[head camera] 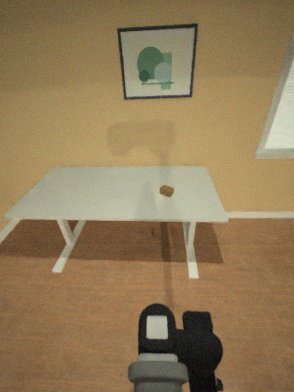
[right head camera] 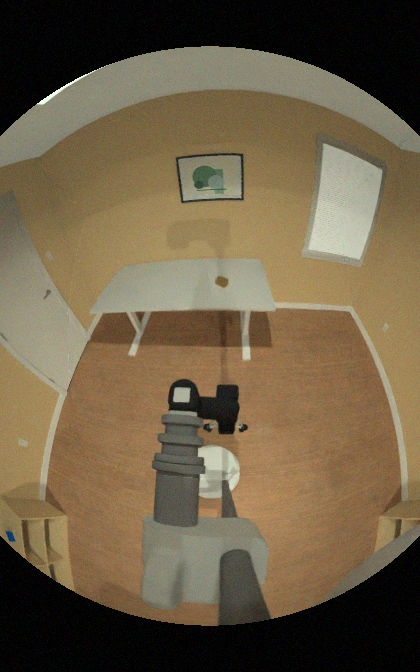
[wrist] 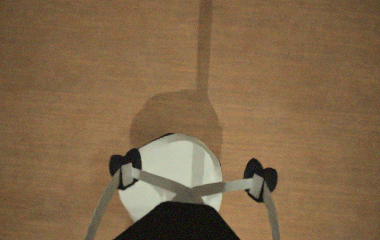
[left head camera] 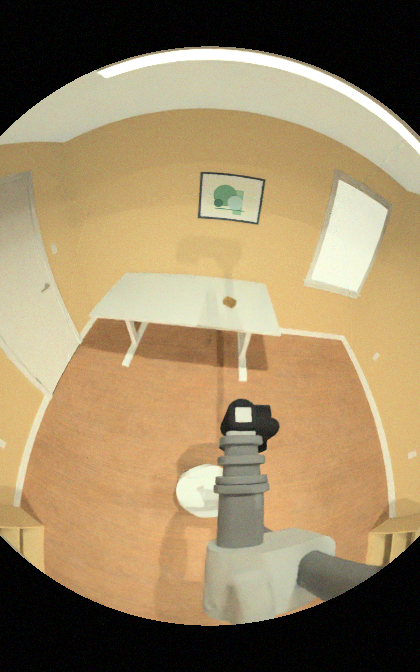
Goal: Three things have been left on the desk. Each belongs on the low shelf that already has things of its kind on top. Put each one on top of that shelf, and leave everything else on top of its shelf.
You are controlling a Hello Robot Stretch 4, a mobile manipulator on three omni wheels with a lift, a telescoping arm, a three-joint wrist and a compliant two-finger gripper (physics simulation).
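Where they show: gripper, fingertip midpoint: (wrist: 192, 167); robot's base, origin of the base link: (wrist: 175, 177).
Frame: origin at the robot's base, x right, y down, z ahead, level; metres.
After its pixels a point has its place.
A small brown block (head camera: 167, 190) {x 0.087, y -0.742, z 1.273 m} (left head camera: 229, 302) (right head camera: 221, 282) lies on the right half of the white desk (head camera: 100, 195) {x -0.431, y -0.692, z 1.295 m} (left head camera: 150, 300) (right head camera: 150, 290). My gripper (right head camera: 225, 428) (wrist: 192, 167) {x 0.087, y -0.790, z 0.223 m} is open and empty. It hangs over the robot's white round base, well short of the desk. In the head camera view the fingers are hidden behind the wrist. Part of a low shelf (left head camera: 20, 525) (right head camera: 35, 509) shows at the lower left, with a blue patch (right head camera: 10, 536) at its edge in the right head view. Part of another low shelf (left head camera: 395, 525) (right head camera: 400, 511) shows at the lower right.
Wooden floor lies between the base (left head camera: 197, 492) (right head camera: 220, 470) (wrist: 170, 160) {x -0.008, y -0.187, z 0.113 m} and the desk. The desk's white legs (head camera: 192, 250) (left head camera: 242, 357) (right head camera: 246, 337) stand on it. A wall with a framed picture (head camera: 157, 62) {x 0.029, y -1.523, z 1.810 m} is behind the desk. A door (left head camera: 25, 280) (right head camera: 30, 295) is at the left, a window (left head camera: 350, 237) (right head camera: 345, 202) at the right.
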